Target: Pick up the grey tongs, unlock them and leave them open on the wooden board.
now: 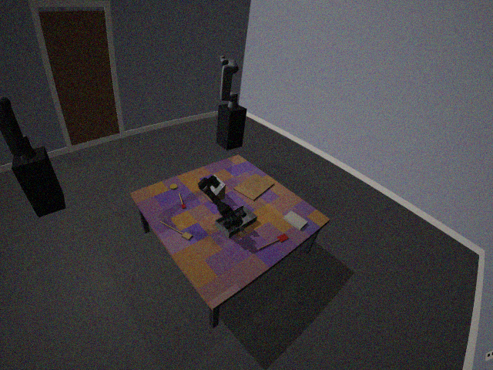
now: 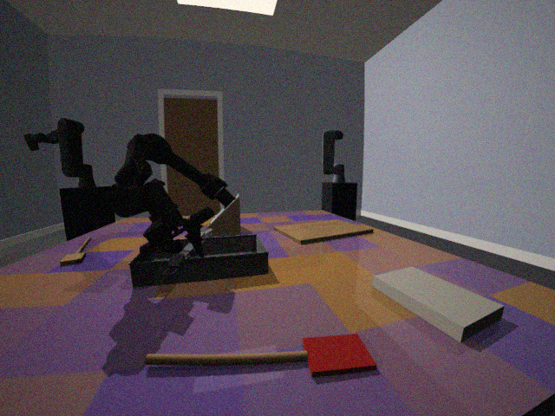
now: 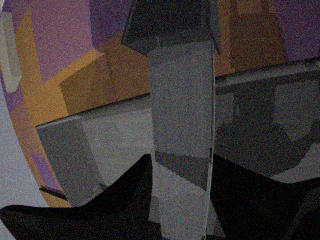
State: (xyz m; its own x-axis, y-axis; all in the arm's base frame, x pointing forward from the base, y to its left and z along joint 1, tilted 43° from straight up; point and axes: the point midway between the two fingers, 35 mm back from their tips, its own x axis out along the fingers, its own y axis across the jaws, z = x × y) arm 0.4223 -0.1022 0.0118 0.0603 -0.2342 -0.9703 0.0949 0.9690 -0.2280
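My gripper tip is 40 mm past the roasting tin and 10 mm to the right of it. From my gripper tip the other things lie so: wooden board (330 mm behind, 460 mm to the left, 20 mm below); white block (220 mm ahead, 450 mm to the left, 20 mm below); red spatula (280 mm ahead, 150 mm to the left, 20 mm below).
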